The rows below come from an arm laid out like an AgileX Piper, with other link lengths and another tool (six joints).
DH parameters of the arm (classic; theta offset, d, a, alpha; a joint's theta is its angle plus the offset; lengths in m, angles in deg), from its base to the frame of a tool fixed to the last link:
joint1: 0 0.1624 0 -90
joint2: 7.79 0 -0.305 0
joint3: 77.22 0 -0.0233 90
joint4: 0 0.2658 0 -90
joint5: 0 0 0 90
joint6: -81 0.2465 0.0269 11.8
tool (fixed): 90 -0.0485 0 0
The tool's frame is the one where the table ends.
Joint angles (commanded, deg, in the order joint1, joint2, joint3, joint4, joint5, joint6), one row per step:
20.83 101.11 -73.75 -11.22 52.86 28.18
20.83 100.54 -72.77 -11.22 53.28 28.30
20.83 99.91 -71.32 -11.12 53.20 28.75
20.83 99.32 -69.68 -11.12 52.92 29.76
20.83 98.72 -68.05 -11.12 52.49 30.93
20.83 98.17 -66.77 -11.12 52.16 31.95
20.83 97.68 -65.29 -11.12 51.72 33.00
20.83 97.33 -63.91 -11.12 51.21 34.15
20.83 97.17 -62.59 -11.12 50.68 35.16
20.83 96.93 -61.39 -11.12 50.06 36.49
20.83 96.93 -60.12 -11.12 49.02 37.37
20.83 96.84 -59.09 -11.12 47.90 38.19
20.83 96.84 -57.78 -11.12 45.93 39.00
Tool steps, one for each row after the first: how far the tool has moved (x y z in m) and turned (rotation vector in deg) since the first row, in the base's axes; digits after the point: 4 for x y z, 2 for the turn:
-0.0059 -0.0023 -0.0012 -0.29 0.75 -0.19
-0.0126 -0.0044 -0.0043 -0.33 1.45 -0.64
-0.0198 -0.0066 -0.0085 -0.31 2.12 -1.56
-0.0266 -0.0085 -0.0124 -0.18 2.63 -2.61
-0.0320 -0.0100 -0.0151 -0.03 2.96 -3.54
-0.0382 -0.0118 -0.0189 0.07 3.42 -4.48
-0.0437 -0.0132 -0.0232 0.21 3.85 -5.50
-0.0490 -0.0145 -0.0282 0.26 4.39 -6.39
-0.0536 -0.0154 -0.0321 0.50 4.65 -7.58
-0.0571 -0.0160 -0.0377 0.71 4.86 -8.26
-0.0593 -0.0160 -0.0416 1.08 4.71 -8.86
-0.0603 -0.0152 -0.0471 1.74 4.19 -9.30

